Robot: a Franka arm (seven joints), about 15 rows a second.
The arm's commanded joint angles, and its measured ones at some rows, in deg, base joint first. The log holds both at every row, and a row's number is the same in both.
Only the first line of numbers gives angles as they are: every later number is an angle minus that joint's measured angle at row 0.
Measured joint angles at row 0: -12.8, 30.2, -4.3, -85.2, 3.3, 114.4, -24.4
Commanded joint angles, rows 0 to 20: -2.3, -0.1, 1.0, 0.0, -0.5, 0.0, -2.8; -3.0, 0.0, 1.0, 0.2, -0.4, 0.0, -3.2; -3.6, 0.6, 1.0, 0.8, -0.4, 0.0, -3.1; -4.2, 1.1, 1.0, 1.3, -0.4, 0.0, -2.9; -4.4, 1.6, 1.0, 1.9, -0.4, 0.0, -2.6; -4.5, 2.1, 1.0, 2.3, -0.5, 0.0, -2.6; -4.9, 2.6, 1.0, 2.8, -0.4, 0.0, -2.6; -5.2, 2.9, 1.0, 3.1, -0.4, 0.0, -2.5; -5.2, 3.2, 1.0, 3.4, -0.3, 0.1, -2.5; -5.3, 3.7, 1.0, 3.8, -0.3, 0.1, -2.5; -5.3, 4.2, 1.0, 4.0, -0.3, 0.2, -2.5; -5.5, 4.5, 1.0, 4.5, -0.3, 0.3, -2.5; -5.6, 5.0, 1.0, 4.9, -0.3, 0.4, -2.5; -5.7, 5.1, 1.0, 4.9, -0.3, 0.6, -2.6; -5.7, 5.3, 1.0, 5.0, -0.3, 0.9, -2.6; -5.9, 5.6, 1.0, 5.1, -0.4, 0.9, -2.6; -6.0, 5.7, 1.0, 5.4, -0.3, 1.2, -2.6; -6.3, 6.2, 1.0, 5.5, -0.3, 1.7, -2.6; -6.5, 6.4, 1.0, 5.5, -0.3, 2.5, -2.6; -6.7, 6.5, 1.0, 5.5, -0.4, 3.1, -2.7; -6.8, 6.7, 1.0, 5.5, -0.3, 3.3, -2.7
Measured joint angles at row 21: -5.5, 5.5, 0.0, 3.9, 0.0, 3.0, -2.2
